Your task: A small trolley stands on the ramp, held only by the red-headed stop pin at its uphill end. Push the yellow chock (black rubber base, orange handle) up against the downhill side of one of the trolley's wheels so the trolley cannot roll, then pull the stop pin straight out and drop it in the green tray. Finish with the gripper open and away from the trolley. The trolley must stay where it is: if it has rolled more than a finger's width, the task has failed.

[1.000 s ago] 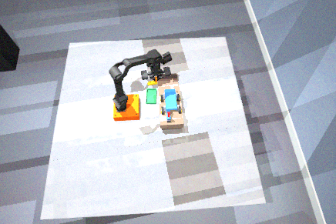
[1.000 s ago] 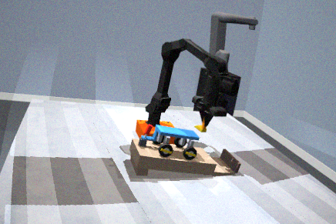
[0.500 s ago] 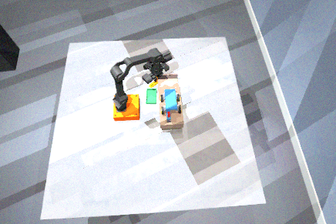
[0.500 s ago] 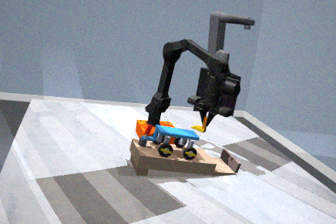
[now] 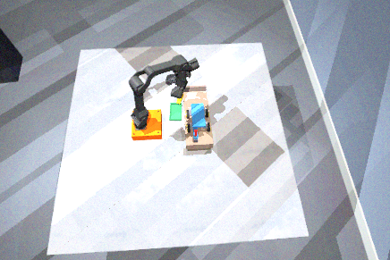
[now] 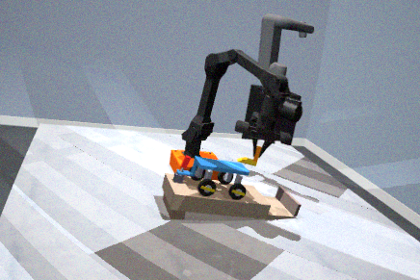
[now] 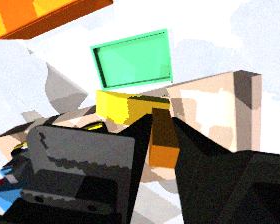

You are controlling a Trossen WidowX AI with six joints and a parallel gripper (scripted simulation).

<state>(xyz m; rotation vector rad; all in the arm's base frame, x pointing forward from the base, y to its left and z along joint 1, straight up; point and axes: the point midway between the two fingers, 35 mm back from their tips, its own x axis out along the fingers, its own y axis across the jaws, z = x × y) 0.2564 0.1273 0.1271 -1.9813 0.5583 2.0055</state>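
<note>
The red-headed stop pin is 27 cm to the right of my gripper tip, 5 cm ahead of it and 2 cm below it. From my gripper tip the other things lie so: blue trolley (16 cm to the right, 7 cm ahead, 4 cm below); then yellow chock (2 cm to the right, 1 cm below, 1 cm behind); then green tray (16 cm below, 4 cm to the right, 4 cm behind).
</note>
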